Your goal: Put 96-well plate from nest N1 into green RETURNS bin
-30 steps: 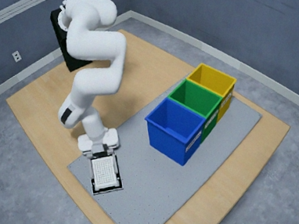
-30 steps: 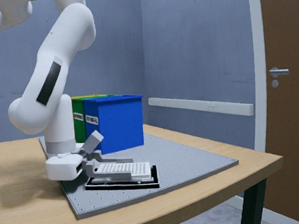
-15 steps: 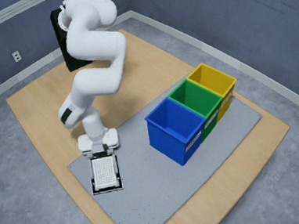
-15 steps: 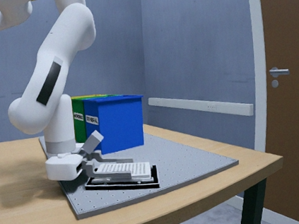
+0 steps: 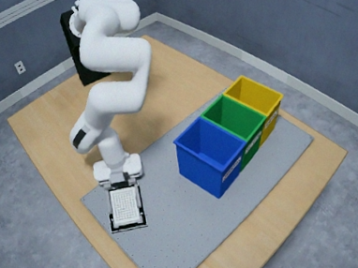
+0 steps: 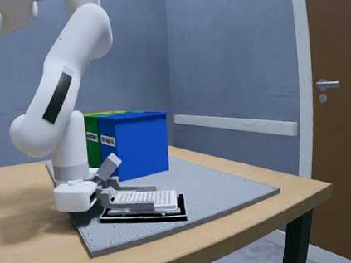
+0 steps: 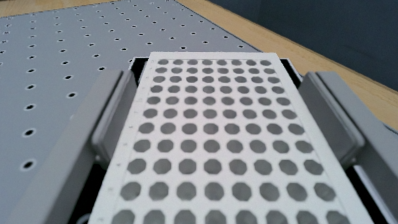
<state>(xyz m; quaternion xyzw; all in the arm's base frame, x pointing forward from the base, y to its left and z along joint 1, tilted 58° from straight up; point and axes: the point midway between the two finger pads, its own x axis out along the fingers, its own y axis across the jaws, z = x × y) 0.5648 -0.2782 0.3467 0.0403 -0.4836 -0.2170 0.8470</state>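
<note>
Now: the white 96-well plate 1 cm below my hand. Round my hand: blue bin 28 cm to the left, 14 cm ahead, 6 cm above; black plate nest 2 cm below; green bin 41 cm to the left, 14 cm ahead, 6 cm above.
</note>
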